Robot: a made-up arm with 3 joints. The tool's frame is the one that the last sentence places. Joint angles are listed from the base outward.
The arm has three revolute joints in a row. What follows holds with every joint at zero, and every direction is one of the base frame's.
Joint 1 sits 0.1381 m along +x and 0.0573 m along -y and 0.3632 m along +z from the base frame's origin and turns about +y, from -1.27 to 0.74 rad.
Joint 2 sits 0.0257 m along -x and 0.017 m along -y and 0.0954 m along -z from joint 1 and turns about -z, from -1.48 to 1.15 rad.
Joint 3 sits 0.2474 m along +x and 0.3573 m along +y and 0.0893 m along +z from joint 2 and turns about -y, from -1.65 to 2.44 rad.
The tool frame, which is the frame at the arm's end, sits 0.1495 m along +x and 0.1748 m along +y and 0.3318 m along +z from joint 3; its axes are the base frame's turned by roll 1.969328, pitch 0.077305 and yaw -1.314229 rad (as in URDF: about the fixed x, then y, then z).
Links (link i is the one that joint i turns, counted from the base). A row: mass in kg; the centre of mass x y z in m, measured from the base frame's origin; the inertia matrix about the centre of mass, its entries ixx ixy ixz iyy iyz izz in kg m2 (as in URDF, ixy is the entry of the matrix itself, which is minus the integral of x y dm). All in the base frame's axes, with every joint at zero. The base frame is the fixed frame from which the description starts. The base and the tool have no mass.
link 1: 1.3; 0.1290 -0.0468 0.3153; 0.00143 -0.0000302 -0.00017 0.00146 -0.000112 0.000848
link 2: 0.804; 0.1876 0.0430 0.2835; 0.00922 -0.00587 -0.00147 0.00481 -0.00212 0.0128
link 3: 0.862; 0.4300 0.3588 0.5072; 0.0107 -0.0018 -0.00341 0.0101 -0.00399 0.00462
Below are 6 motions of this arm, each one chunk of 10 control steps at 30 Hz.
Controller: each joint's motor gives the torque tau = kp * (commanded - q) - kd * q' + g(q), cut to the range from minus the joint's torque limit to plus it. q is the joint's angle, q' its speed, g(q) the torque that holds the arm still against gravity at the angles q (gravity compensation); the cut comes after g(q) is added. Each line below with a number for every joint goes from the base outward.
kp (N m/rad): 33 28 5.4
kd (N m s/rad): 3.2 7 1.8
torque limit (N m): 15 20 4.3
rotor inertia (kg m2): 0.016 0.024 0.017
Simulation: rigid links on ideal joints. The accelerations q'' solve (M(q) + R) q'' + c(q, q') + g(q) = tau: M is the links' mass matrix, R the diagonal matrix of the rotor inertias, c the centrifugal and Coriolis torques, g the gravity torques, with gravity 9.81 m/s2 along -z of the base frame. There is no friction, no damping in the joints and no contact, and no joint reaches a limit. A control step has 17 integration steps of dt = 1/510 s. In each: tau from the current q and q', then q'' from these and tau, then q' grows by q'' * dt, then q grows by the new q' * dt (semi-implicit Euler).
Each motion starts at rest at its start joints. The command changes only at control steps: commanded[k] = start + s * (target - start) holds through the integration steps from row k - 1 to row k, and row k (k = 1, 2, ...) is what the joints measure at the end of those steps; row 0 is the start. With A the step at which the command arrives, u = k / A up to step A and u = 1 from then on. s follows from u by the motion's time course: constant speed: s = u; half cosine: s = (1 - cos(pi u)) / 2; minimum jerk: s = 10 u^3 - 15 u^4 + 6 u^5; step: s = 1 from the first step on.
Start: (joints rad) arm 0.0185 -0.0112 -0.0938
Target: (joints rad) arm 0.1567 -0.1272 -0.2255
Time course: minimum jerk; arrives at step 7
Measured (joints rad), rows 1 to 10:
1: 0.0189 -0.0114 -0.0938
2: 0.0217 -0.0125 -0.0940
3: 0.0298 -0.0160 -0.0951
4: 0.0452 -0.0226 -0.0984
5: 0.0669 -0.0321 -0.1048
6: 0.0913 -0.0431 -0.1146
7: 0.1137 -0.0539 -0.1267
8: 0.1312 -0.0635 -0.1394
9: 0.1435 -0.0716 -0.1514
10: 0.1513 -0.0786 -0.1619

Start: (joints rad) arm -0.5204 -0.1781 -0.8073
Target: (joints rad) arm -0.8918 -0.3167 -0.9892
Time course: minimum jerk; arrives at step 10
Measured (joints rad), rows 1 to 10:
1: -0.5209 -0.1781 -0.8077
2: -0.5246 -0.1785 -0.8104
3: -0.5356 -0.1796 -0.8173
4: -0.5576 -0.1821 -0.8289
5: -0.5921 -0.1865 -0.8441
6: -0.6379 -0.1930 -0.8605
7: -0.6907 -0.2015 -0.8753
8: -0.7444 -0.2115 -0.8861
9: -0.7923 -0.2225 -0.8920
10: -0.8299 -0.2338 -0.8938

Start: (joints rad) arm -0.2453 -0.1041 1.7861
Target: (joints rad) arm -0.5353 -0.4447 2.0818
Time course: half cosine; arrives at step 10
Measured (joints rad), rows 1 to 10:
1: -0.2468 -0.1045 1.7862
2: -0.2530 -0.1065 1.7868
3: -0.2661 -0.1115 1.7889
4: -0.2872 -0.1209 1.7936
5: -0.3154 -0.1354 1.8013
6: -0.3491 -0.1550 1.8125
7: -0.3855 -0.1791 1.8271
8: -0.4215 -0.2064 1.8446
9: -0.4538 -0.2352 1.8643
10: -0.4795 -0.2632 1.8854

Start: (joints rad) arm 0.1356 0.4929 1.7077
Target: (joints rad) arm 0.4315 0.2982 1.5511
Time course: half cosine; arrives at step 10
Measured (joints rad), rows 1 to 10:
1: 0.1367 0.4926 1.7071
2: 0.1415 0.4911 1.7047
3: 0.1528 0.4877 1.6998
4: 0.1722 0.4818 1.6927
5: 0.1999 0.4730 1.6838
6: 0.2344 0.4616 1.6740
7: 0.2731 0.4479 1.6639
8: 0.3126 0.4329 1.6545
9: 0.3492 0.4173 1.6462
10: 0.3791 0.4024 1.6396

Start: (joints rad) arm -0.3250 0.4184 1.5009
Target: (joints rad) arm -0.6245 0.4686 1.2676
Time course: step
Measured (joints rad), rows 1 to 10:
1: -0.3658 0.4240 1.5026
2: -0.4342 0.4310 1.4911
3: -0.4976 0.4367 1.4692
4: -0.5467 0.4412 1.4445
5: -0.5810 0.4448 1.4211
6: -0.6030 0.4479 1.4007
7: -0.6161 0.4505 1.3835
8: -0.6231 0.4529 1.3691
9: -0.6263 0.4550 1.3570
10: -0.6274 0.4569 1.3467

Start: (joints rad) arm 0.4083 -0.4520 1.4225
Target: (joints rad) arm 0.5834 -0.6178 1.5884
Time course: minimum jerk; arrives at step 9
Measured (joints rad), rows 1 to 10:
1: 0.4088 -0.4521 1.4227
2: 0.4119 -0.4530 1.4240
3: 0.4204 -0.4556 1.4273
4: 0.4358 -0.4610 1.4331
5: 0.4577 -0.4698 1.4412
6: 0.4836 -0.4816 1.4510
7: 0.5096 -0.4956 1.4616
8: 0.5322 -0.5102 1.4720
9: 0.5492 -0.5242 1.4815
10: 0.5609 -0.5369 1.4904

